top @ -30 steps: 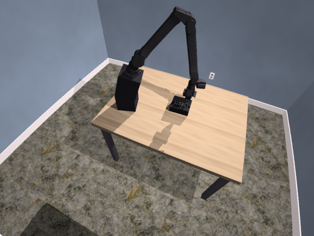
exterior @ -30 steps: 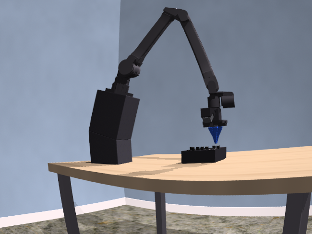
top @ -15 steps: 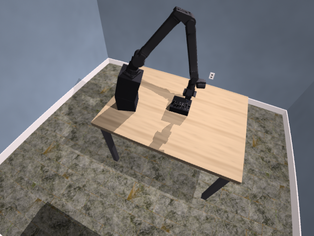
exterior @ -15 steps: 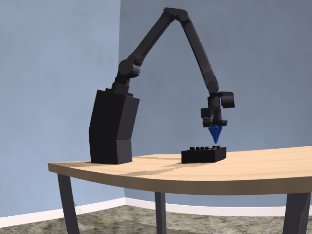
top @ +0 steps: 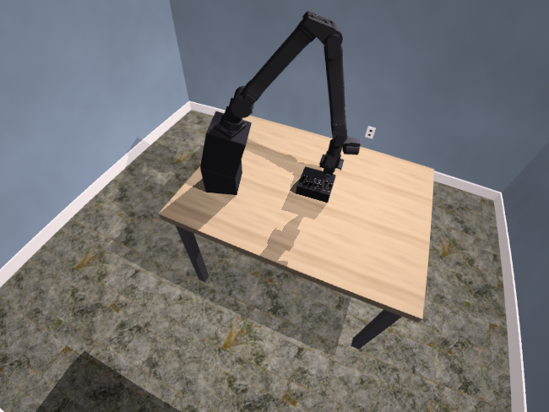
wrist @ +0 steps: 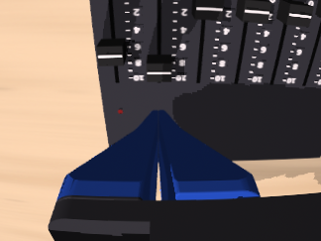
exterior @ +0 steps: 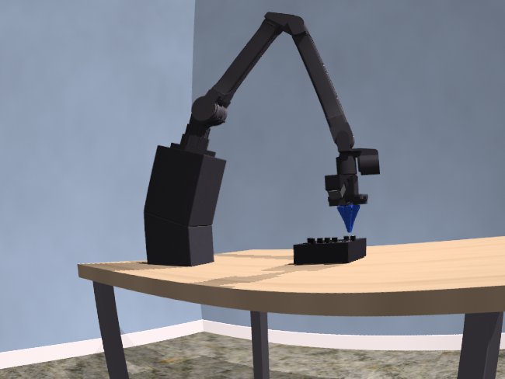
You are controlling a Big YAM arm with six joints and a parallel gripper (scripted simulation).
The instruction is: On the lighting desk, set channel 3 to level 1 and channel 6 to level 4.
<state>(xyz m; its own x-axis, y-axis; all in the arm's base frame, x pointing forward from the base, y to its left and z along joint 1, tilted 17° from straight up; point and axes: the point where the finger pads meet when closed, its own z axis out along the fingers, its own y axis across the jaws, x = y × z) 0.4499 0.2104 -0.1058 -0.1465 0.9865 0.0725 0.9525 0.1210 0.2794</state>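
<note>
The channel 6 fader cap is 20 mm to the right of my hand and 20 mm below it. From my hand the other things lie so: channel 5 fader cap 10 mm behind, 60 mm to the right, 20 mm below; channel 4 fader cap 40 mm behind, 60 mm to the right, 20 mm below; M fader cap 30 mm ahead, 30 mm to the right, 20 mm below.
</note>
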